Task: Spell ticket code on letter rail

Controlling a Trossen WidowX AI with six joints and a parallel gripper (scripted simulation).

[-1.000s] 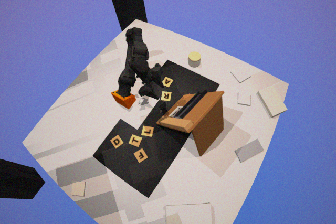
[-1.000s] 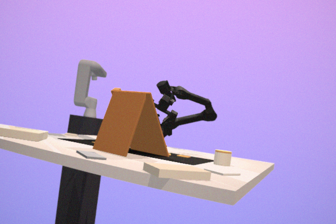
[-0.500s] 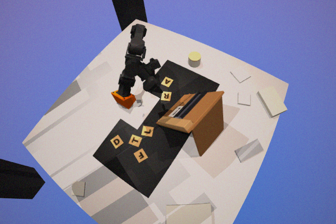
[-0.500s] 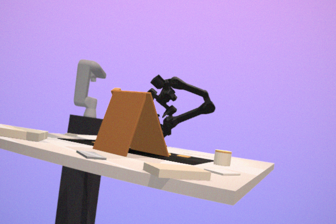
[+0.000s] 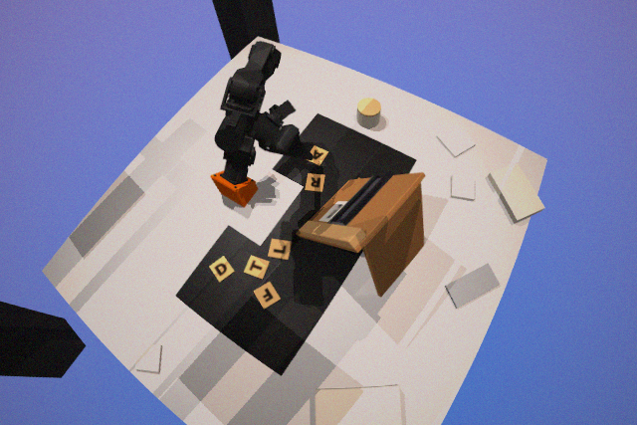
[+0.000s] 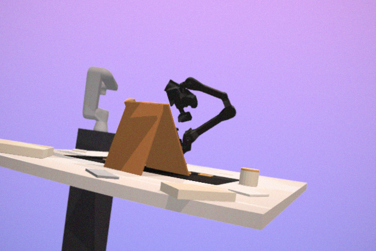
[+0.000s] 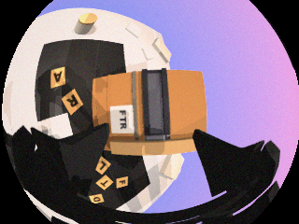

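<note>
Right now my gripper tip is 8 cm short of the white ticket, 1 cm to the left of it and 18 cm above it. From my gripper tip the other things lie so: grey slab 52 cm ahead, 4 cm to the left, 26 cm below.
</note>
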